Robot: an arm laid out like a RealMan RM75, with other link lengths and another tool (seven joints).
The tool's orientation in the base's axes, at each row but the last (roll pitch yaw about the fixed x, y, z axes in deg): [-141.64, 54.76, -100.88]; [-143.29, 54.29, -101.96]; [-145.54, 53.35, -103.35]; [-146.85, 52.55, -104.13]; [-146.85, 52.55, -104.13]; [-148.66, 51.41, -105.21]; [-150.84, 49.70, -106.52]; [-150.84, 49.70, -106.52]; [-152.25, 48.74, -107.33]
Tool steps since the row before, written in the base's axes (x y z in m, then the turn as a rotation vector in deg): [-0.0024, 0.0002, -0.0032, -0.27, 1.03, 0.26]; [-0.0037, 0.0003, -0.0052, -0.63, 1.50, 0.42]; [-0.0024, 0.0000, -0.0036, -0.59, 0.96, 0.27]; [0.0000, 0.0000, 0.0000, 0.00, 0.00, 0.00]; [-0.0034, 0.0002, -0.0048, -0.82, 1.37, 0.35]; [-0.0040, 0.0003, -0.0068, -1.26, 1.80, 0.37]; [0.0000, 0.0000, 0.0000, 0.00, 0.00, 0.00]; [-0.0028, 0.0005, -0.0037, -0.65, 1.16, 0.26]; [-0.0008, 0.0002, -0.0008, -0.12, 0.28, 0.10]
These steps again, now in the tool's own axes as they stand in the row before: [0.0028, 0.0029, -0.0002, -0.77, 0.75, 0.21]; [0.0045, 0.0045, -0.0001, -1.12, 1.25, 0.12]; [0.0032, 0.0029, 0.0001, -0.69, 0.93, -0.06]; [0.0000, 0.0000, 0.0000, 0.00, 0.00, 0.00]; [0.0042, 0.0041, 0.0002, -0.96, 1.32, -0.05]; [0.0058, 0.0053, 0.0011, -1.17, 1.89, -0.14]; [0.0000, 0.0000, 0.0000, 0.00, 0.00, 0.00]; [0.0030, 0.0035, 0.0005, -0.80, 1.09, 0.01]; [0.0006, 0.0010, 0.0001, -0.23, 0.23, 0.00]
